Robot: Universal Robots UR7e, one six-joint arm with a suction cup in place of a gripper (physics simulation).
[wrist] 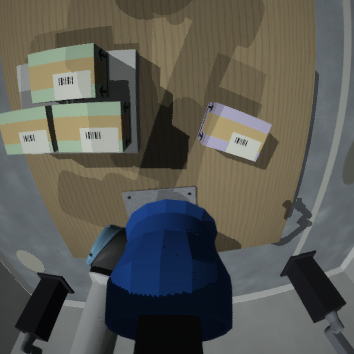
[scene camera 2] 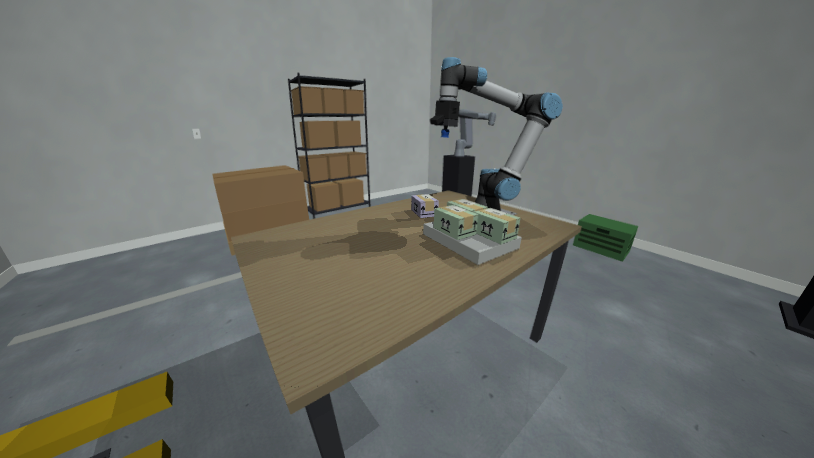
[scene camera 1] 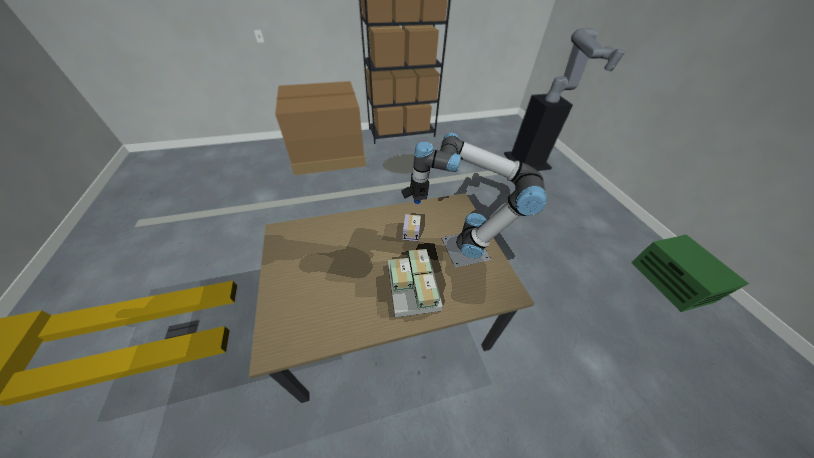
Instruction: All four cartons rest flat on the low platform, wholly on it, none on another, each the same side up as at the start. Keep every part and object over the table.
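Observation:
A lilac carton (scene camera 1: 412,226) (scene camera 2: 425,206) (wrist: 237,131) lies flat on the table behind the low grey platform (scene camera 1: 405,303) (scene camera 2: 482,255) (wrist: 128,59). Three green cartons rest upright on the platform, side by side: a left one (scene camera 1: 400,274) (scene camera 2: 453,222) (wrist: 62,75), a back right one (scene camera 1: 420,262) (scene camera 2: 467,203) (wrist: 89,126) and a front right one (scene camera 1: 426,291) (scene camera 2: 496,226) (wrist: 26,131). The platform's front left part, in scene camera 1, is bare. My blue suction cup (scene camera 1: 417,201) (scene camera 2: 445,134) (wrist: 171,212) hangs high above the table's back part, apart from every carton and holding nothing.
The arm's base plate (scene camera 1: 455,257) (wrist: 160,194) is bolted to the wooden table (scene camera 1: 318,296) (scene camera 2: 341,296), right of the cartons in scene camera 1. A large brown box (scene camera 1: 321,128) (scene camera 2: 259,199) and a shelf rack (scene camera 1: 404,103) stand behind the table.

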